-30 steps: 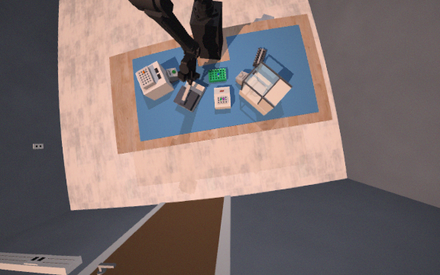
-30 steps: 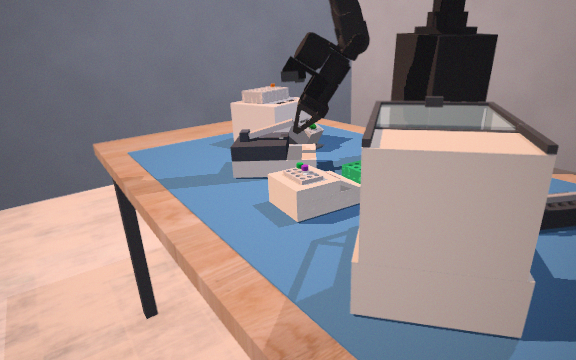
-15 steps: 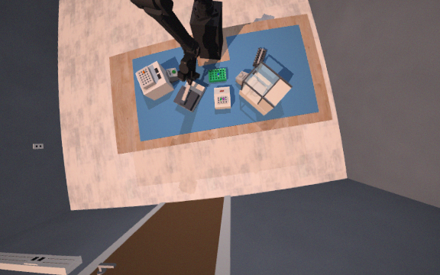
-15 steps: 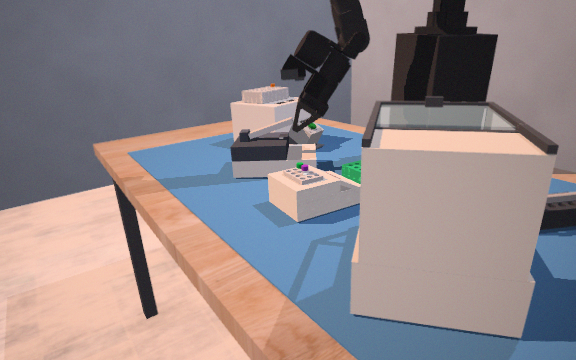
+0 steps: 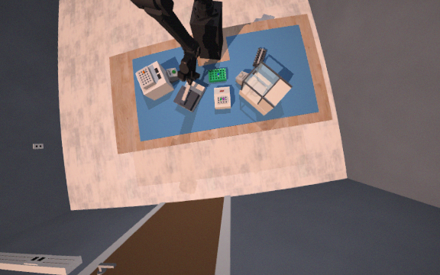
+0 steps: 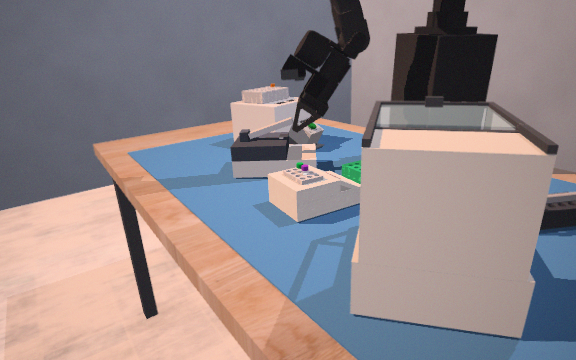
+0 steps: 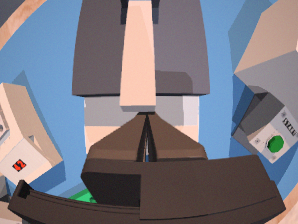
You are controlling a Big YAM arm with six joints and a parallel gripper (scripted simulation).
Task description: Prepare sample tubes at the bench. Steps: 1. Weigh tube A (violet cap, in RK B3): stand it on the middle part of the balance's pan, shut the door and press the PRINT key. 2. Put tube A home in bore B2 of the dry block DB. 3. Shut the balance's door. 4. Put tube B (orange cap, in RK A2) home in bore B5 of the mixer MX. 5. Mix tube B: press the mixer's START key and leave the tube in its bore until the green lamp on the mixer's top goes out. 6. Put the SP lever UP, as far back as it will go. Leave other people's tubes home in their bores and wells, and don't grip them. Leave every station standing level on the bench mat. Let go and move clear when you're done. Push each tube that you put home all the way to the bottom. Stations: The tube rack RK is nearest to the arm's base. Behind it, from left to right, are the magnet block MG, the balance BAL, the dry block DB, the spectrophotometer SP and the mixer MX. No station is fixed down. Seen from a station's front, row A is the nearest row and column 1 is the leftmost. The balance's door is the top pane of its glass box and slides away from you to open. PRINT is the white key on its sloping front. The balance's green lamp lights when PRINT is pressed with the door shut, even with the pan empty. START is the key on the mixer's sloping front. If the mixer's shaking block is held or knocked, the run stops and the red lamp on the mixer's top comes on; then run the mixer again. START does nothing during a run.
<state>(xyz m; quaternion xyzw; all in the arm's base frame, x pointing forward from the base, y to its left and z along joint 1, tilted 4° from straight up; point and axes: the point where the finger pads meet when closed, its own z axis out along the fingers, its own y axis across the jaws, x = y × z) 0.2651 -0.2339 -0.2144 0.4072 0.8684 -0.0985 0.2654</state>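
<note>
My hand is 50 mm short of the spectrophotometer lever and 40 mm to the left of it. From my hand the other things lie so: rack (40 mm behind, 200 mm to the left, 90 mm below); then blue-capped tube (30 mm behind, 210 mm to the left, 70 mm below); then mixer's start key (160 mm behind, 90 mm to the right, 30 mm below).
</note>
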